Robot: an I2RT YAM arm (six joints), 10 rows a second.
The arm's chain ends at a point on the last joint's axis. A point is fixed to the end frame.
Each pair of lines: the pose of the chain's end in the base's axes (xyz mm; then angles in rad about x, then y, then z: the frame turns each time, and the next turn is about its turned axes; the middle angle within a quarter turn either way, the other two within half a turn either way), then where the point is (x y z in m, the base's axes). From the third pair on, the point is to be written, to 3 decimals.
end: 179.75 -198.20 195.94 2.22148 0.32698 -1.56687
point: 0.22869 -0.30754 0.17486
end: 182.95 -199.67 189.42 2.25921 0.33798 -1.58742
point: 0.23394 -0.30726 0.16455
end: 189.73 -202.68 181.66 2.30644 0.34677 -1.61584
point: 0.243 -0.308 0.152
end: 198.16 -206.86 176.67 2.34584 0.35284 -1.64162
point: 0.253 -0.310 0.143
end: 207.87 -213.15 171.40 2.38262 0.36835 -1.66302
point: 0.265 -0.314 0.135
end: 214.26 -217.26 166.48 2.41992 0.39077 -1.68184
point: 0.275 -0.315 0.127
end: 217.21 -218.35 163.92 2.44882 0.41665 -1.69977
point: 0.281 -0.314 0.123
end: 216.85 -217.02 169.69 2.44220 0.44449 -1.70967
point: 0.283 -0.311 0.131
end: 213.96 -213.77 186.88 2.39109 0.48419 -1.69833
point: 0.284 -0.308 0.155
